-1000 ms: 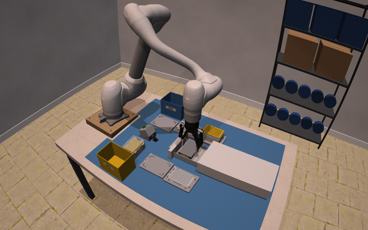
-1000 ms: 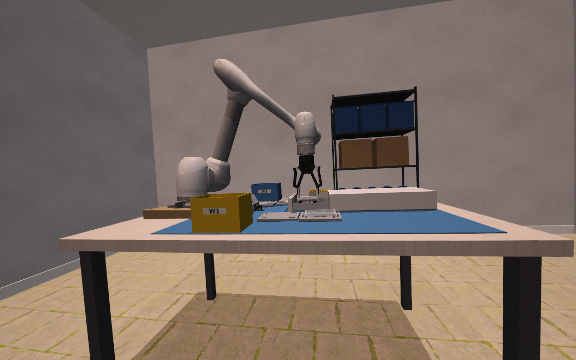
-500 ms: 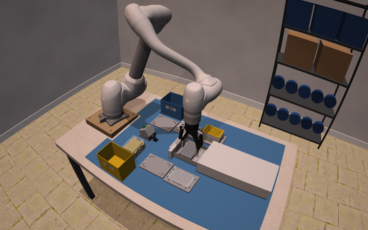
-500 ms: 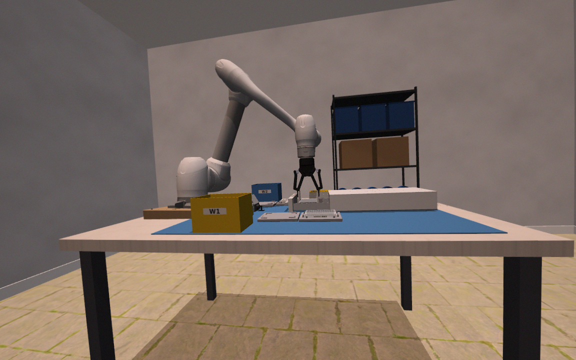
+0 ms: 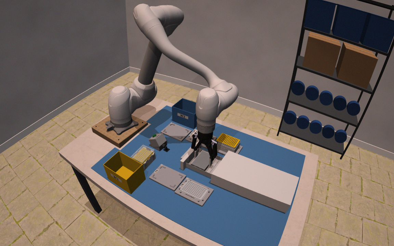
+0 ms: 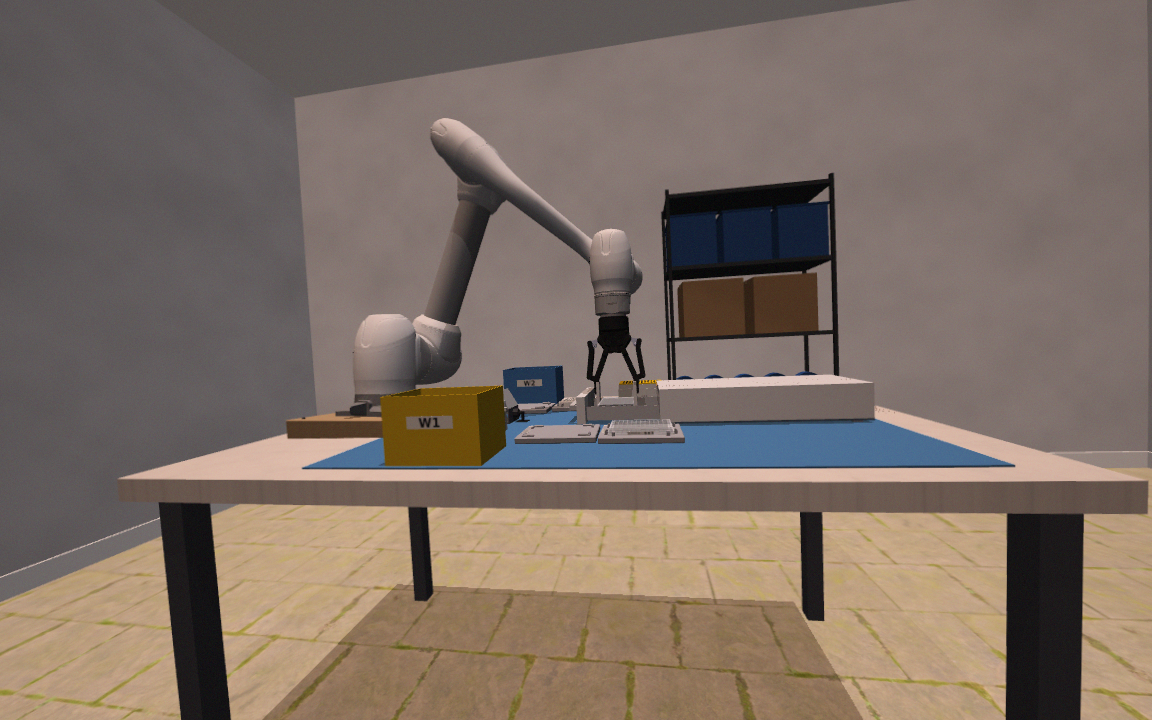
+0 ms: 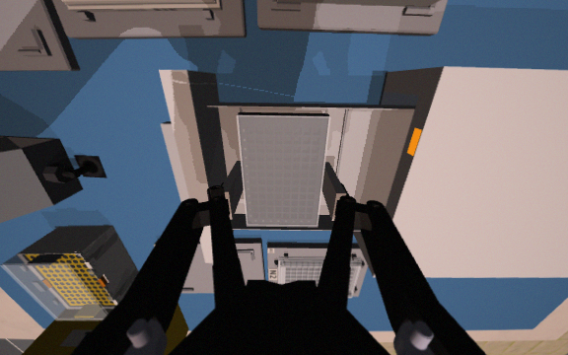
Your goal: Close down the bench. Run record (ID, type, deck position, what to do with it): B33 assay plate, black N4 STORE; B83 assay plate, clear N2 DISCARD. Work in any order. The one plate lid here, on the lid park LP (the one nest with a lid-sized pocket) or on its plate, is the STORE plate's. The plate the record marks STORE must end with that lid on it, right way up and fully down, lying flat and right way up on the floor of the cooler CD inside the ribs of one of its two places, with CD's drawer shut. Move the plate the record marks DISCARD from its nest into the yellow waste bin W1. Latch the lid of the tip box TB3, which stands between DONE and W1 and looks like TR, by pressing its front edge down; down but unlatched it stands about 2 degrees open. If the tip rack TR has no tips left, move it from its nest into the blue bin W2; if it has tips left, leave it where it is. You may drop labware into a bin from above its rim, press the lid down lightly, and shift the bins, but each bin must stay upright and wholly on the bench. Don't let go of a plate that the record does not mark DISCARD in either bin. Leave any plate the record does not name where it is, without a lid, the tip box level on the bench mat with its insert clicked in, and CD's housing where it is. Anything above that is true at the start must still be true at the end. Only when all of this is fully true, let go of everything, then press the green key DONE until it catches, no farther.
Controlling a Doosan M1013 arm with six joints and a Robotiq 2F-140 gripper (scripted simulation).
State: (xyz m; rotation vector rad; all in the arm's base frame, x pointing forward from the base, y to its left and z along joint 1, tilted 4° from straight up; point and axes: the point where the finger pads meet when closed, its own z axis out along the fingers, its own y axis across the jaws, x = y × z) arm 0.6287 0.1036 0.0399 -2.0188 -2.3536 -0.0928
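The clear plate lid is 10 mm below my hand. The rest, counted from my hand: cooler CD (170 mm ahead, 30 mm to the left, 20 mm below); black plate (20 mm below); cooler drawer (40 mm ahead, 10 mm to the left, 30 mm below).
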